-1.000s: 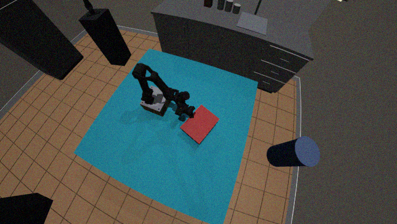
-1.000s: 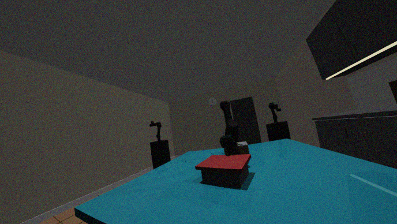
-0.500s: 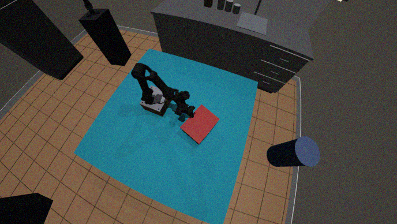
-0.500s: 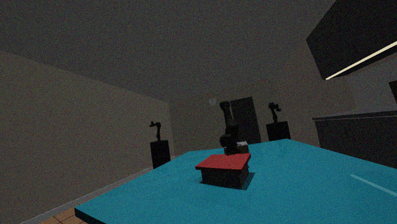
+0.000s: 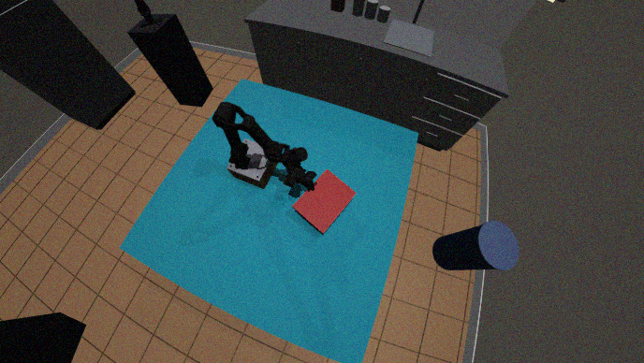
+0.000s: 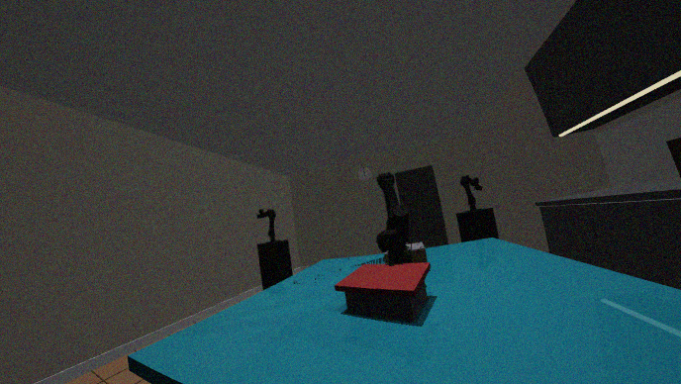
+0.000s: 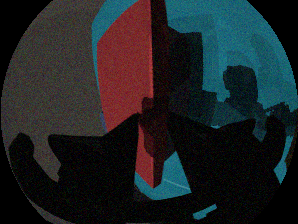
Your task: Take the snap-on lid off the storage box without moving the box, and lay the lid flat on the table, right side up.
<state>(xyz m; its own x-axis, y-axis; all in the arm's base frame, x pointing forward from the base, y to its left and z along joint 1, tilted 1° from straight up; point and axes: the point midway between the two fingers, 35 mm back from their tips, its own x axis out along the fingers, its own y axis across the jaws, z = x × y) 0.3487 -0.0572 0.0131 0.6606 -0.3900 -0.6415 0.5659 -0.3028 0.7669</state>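
My gripper tip is 70 mm short of the red lid and 40 mm to the left of it. The rest, counted from my gripper tip: dark storage box: 70 mm ahead, 40 mm to the right, 50 mm below.
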